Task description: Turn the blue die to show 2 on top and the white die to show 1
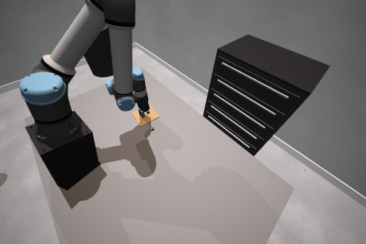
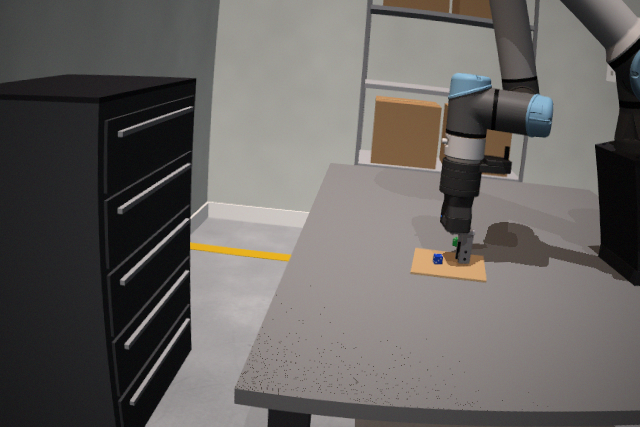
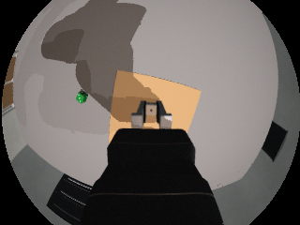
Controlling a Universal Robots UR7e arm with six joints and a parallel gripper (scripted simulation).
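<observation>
The white die is 10 mm below my hand. Round my hand: orange mat: 20 mm ahead, 10 mm to the left, 30 mm below; green die: 20 mm ahead, 120 mm to the right, 20 mm below; blue die: 50 mm ahead, 20 mm to the left, 20 mm below.
</observation>
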